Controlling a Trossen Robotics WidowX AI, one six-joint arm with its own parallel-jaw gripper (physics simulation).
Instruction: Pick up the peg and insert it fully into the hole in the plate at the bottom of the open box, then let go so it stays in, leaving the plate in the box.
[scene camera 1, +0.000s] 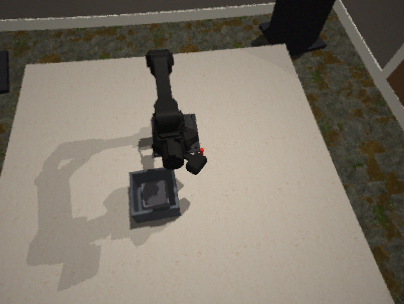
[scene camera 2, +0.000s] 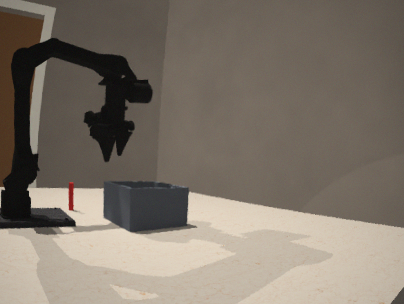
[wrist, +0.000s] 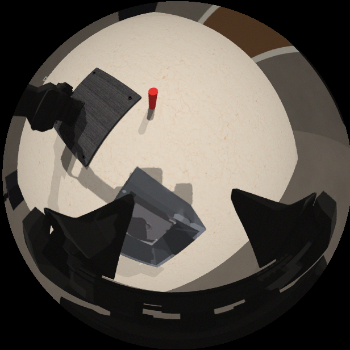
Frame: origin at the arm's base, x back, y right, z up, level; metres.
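Seen in the pictures: gripper, fingertip midpoint: (scene camera 1: 184, 166) (scene camera 2: 113, 158); arm's base, link origin: (scene camera 2: 14, 216).
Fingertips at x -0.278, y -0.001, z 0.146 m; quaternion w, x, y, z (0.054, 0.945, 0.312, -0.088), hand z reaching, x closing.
Observation:
Offsets run from my fingertips to a thing's top centre. Level surfaces: height alone.
A red peg @[dy -0.091, dx +0.089, dz -0.077 m] (scene camera 1: 202, 150) (scene camera 2: 71, 196) (wrist: 153, 99) stands upright on the table beside the arm's base plate. The open blue-grey box @[dy +0.122, dx -0.023, dz -0.060 m] (scene camera 1: 155, 217) (scene camera 2: 159, 209) (wrist: 159, 188) stands farther out from the base. The grey plate @[dy +0.122, dx -0.023, dz -0.097 m] (scene camera 1: 156, 200) (wrist: 159, 225) lies on the box's bottom; its hole is not clear, with shadow over the plate and part of it hidden behind a finger in the wrist view. My gripper (scene camera 2: 113, 158) (wrist: 183, 197) is open and empty, pointing down, well above the height of the box rim and apart from the peg. In scene camera 1 the arm hides its fingertips.
The arm's dark base plate (scene camera 1: 191, 120) (scene camera 2: 59, 217) (wrist: 107, 102) lies close to the peg. The pale table @[dz -0.157 m] (scene camera 1: 260, 200) (scene camera 2: 240, 215) (wrist: 215, 100) carries the base, peg and box. The box walls rise around the plate. A dark stand (scene camera 1: 300, 25) is beyond the table's edge.

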